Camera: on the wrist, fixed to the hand. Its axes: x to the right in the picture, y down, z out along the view.
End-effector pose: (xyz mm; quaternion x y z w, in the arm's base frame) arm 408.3 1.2 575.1 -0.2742 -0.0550 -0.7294 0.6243
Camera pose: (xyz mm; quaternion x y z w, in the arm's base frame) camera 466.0 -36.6 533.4 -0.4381 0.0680 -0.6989 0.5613
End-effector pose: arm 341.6 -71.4 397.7 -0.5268 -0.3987 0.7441 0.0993
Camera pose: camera 385.1 -98.8 335.6 0.5007 0.5409 -0.6742 0.0459
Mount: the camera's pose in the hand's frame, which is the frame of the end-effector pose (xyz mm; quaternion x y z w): 9.7 73.3 -32.0 -0.2076 -0.0546 0.0158 0.9766
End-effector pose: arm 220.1 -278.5 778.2 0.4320 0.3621 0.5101 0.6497
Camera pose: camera 167.4 -255.1 834.5 0.3206 0.2054 0.5600 0.7358
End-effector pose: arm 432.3 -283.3 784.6 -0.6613 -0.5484 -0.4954 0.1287
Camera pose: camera 477.5 -327.1 834.9 0.7082 0.4293 0.5595 0.0337
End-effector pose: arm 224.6 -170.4 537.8 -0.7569 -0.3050 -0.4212 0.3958
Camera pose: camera 274.7 -233.2 531.9 -0.8491 -0.2201 -0.4271 0.2194
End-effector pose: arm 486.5 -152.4 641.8 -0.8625 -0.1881 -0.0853 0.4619
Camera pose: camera 525.8 -213.4 606.7 -0.9458 -0.1776 -0.0680 0.2631
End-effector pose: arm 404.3 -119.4 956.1 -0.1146 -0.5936 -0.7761 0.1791
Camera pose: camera 426.9 -168.5 1015.8 -0.2009 -0.4266 -0.8721 0.1310
